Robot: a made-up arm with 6 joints.
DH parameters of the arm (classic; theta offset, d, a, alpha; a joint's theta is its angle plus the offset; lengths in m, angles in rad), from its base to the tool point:
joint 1: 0 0.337 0 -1.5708
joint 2: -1.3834 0 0.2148 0
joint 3: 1.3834 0 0.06 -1.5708
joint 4: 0 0.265 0 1.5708
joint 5: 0 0 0.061 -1.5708
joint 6: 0 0.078 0 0
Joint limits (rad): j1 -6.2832..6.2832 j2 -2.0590..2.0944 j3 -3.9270..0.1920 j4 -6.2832..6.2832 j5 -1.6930..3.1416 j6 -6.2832..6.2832
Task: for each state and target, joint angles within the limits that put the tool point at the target. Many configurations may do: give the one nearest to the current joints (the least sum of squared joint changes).
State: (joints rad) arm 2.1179 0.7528 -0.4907 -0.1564 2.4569 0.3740
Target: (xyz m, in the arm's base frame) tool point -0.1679 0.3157 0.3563
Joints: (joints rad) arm 2.1311 0.4083 -1.5081 -0.2650 2.0585 0.3740
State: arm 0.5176 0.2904 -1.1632 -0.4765 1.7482 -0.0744
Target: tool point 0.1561 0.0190 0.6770
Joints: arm 0.4255 -0.6740 -1.5160 -0.5160 1.9678 -0.0744
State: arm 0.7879 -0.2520 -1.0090 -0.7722 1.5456 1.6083
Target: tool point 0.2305 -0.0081 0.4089
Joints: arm 0.2535 -0.4292 -0.6850 -0.8100 1.8201 1.6083
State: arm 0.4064 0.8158 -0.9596 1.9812 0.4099 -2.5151
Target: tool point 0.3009 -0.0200 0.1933
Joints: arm 0.0644 0.4650 -0.8376 1.9883 0.2144 -2.5151
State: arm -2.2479 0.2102 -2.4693 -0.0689 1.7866 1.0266
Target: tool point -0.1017 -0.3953 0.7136
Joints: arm -1.8211 0.4540 -2.6455 -0.0109 1.2690 1.0266
